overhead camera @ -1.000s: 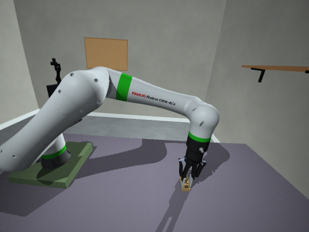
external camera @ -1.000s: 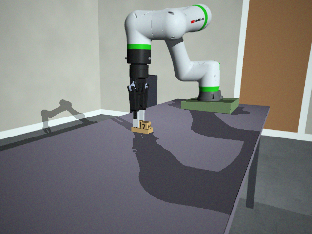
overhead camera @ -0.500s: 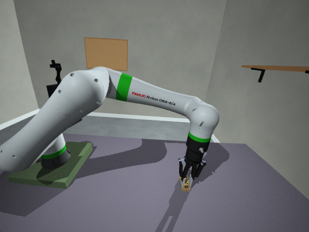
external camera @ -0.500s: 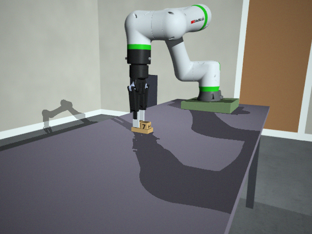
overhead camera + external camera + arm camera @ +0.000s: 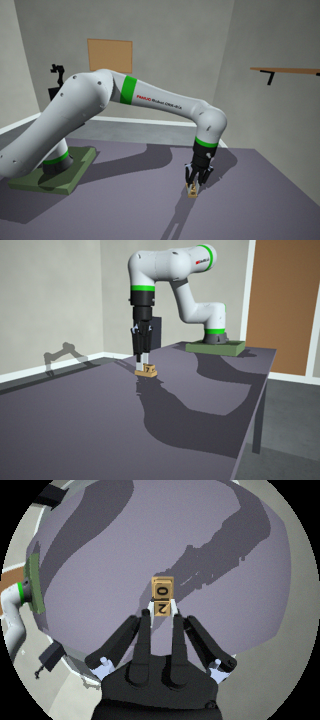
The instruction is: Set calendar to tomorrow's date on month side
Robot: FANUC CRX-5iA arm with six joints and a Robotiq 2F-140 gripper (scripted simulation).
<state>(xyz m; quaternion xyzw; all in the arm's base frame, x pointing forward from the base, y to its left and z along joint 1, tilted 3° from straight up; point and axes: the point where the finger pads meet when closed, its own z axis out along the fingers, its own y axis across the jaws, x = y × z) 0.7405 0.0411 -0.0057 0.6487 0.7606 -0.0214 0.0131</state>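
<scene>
Now: hand 40 mm above the wooden calendar tray and 20 mm to the right of it.
</scene>
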